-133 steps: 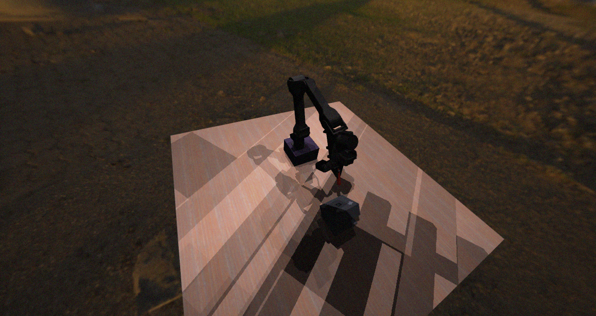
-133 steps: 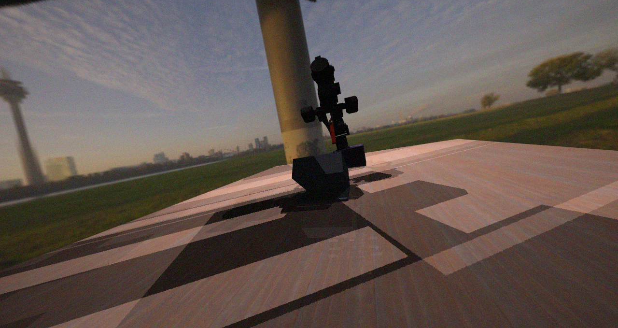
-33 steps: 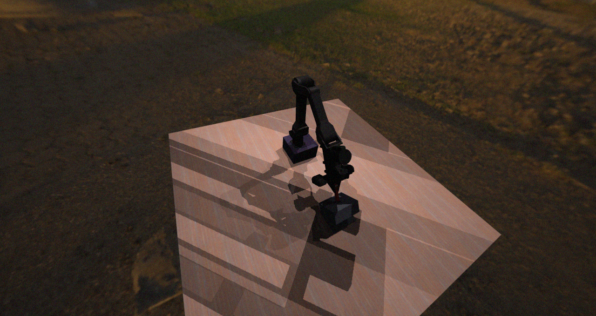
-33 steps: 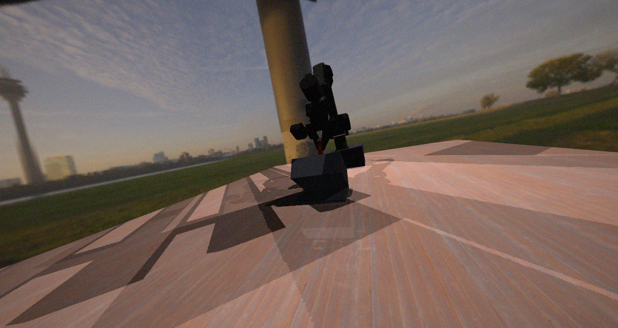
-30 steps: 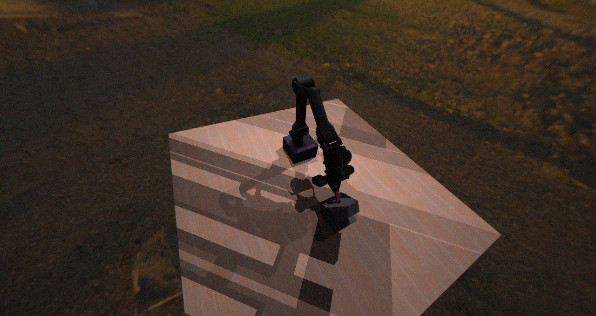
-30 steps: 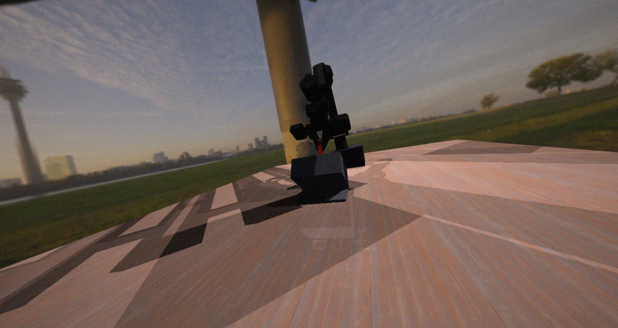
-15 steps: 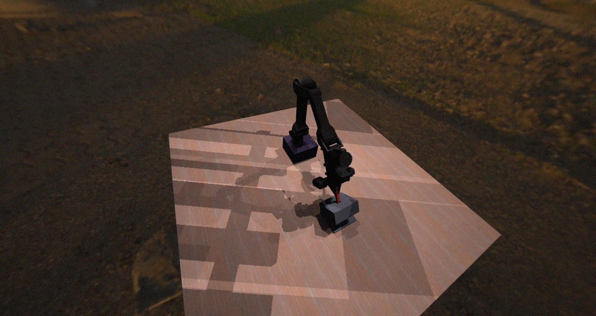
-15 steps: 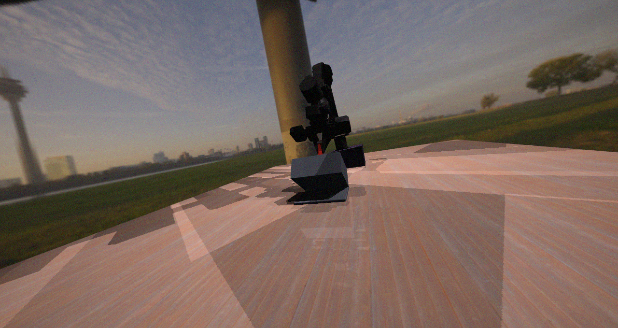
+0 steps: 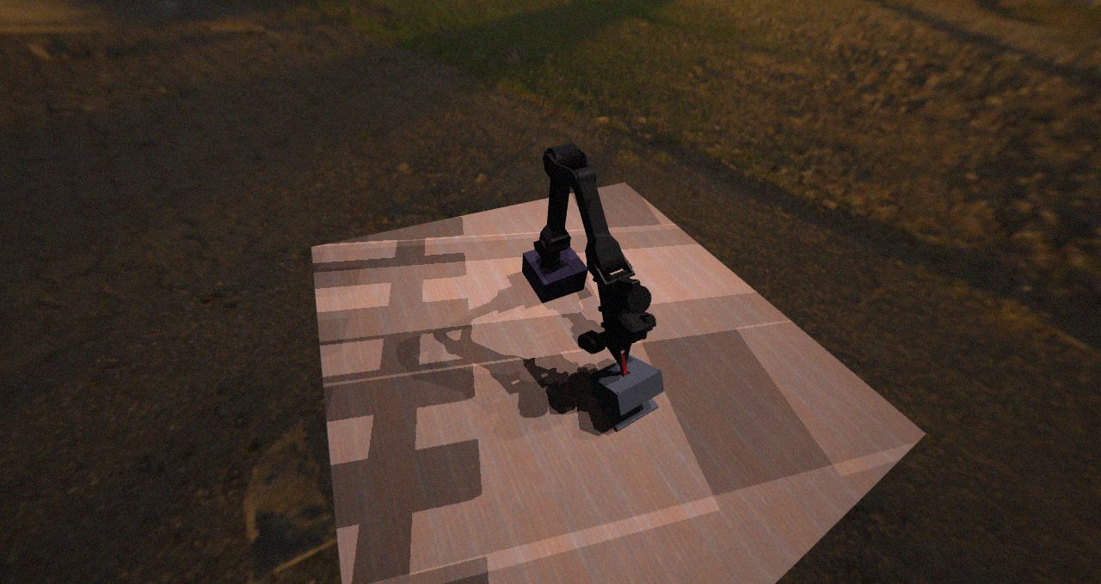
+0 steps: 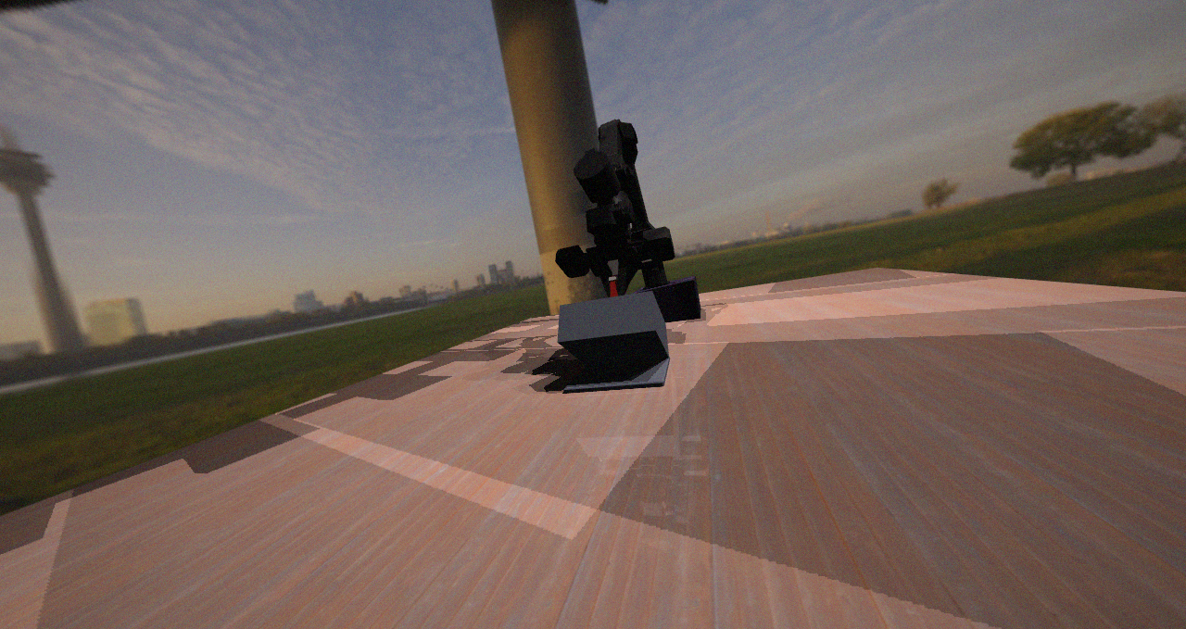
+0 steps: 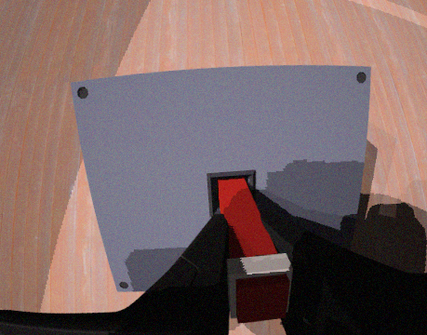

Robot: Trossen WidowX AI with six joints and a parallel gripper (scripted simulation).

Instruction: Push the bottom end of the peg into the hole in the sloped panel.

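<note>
Right now the sloped grey panel block is 40 mm below my gripper tip and 30 mm ahead of it. Round my gripper tip: peg 10 mm behind, 10 mm above.
</note>
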